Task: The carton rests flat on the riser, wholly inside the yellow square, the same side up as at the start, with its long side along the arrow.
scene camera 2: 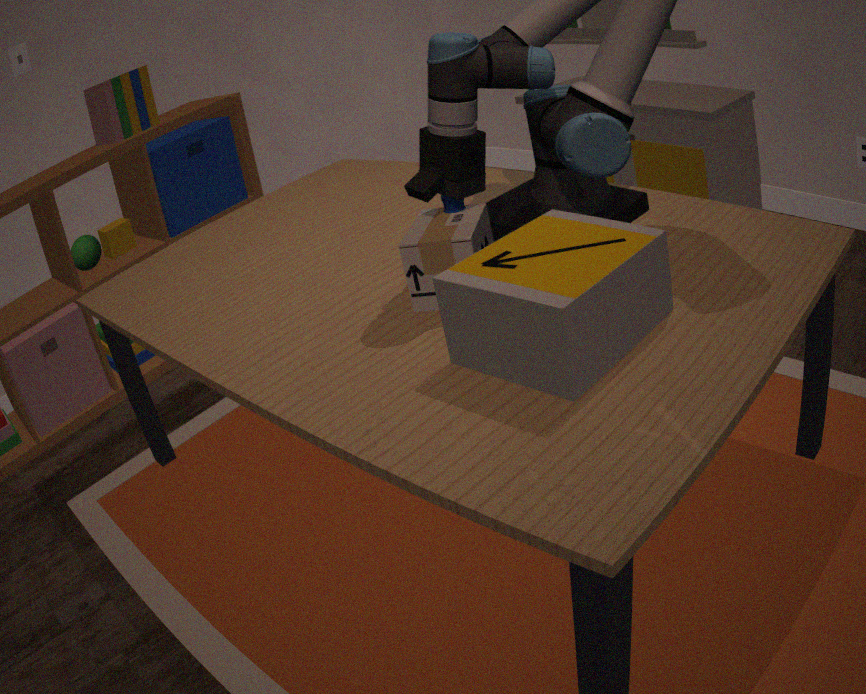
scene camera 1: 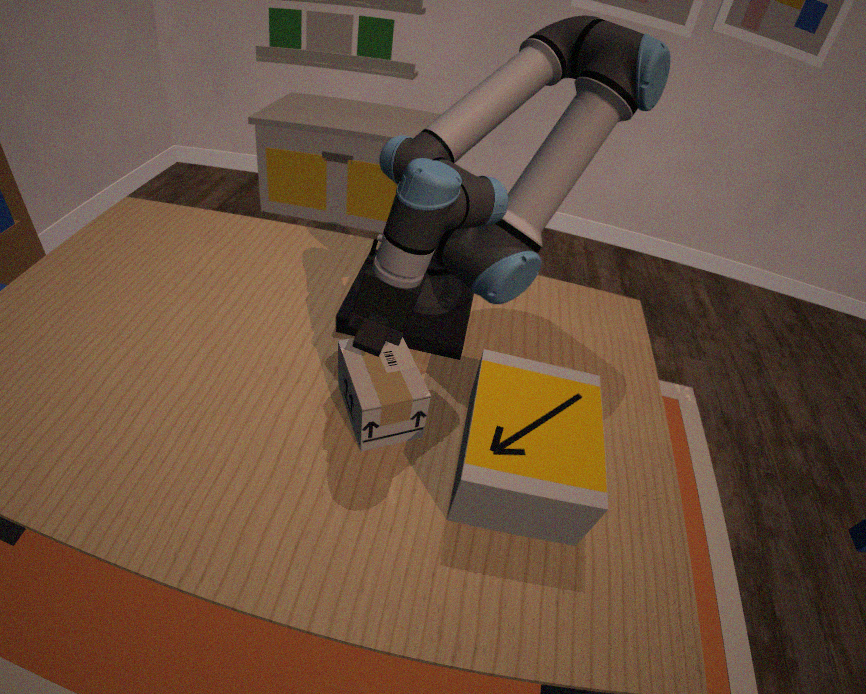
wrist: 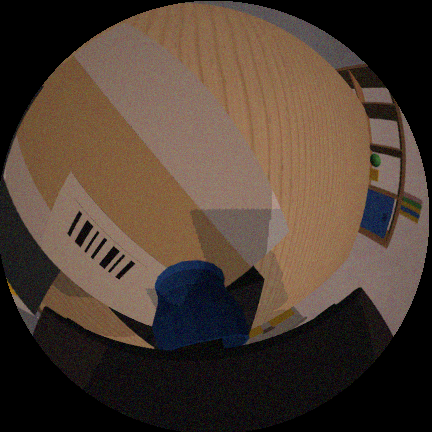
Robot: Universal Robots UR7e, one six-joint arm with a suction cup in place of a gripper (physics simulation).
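Note:
The carton (scene camera 1: 389, 402) (scene camera 2: 428, 249) (wrist: 132, 169) is a small brown box with pale tape bands, a barcode label on top and up-arrows on its end. It stands on the table just left of the riser (scene camera 1: 527, 510) (scene camera 2: 534, 338). The riser is a grey block topped by a yellow square (scene camera 1: 561, 448) (scene camera 2: 568, 271) with a black arrow (scene camera 1: 534, 427) (scene camera 2: 554, 251). My blue suction cup (scene camera 2: 452, 204) (wrist: 189, 278) presses on the carton's top near the label, at the end toward the robot base. In scene camera 1 the tool (scene camera 1: 377, 338) hides the cup. The riser top is bare.
The arm's black base (scene camera 1: 437, 324) (scene camera 2: 568, 196) stands just behind the carton and riser. A shelf unit with a blue bin (scene camera 2: 189, 165) stands off the table's left. A grey cabinet with yellow doors (scene camera 1: 320, 159) stands at the back wall.

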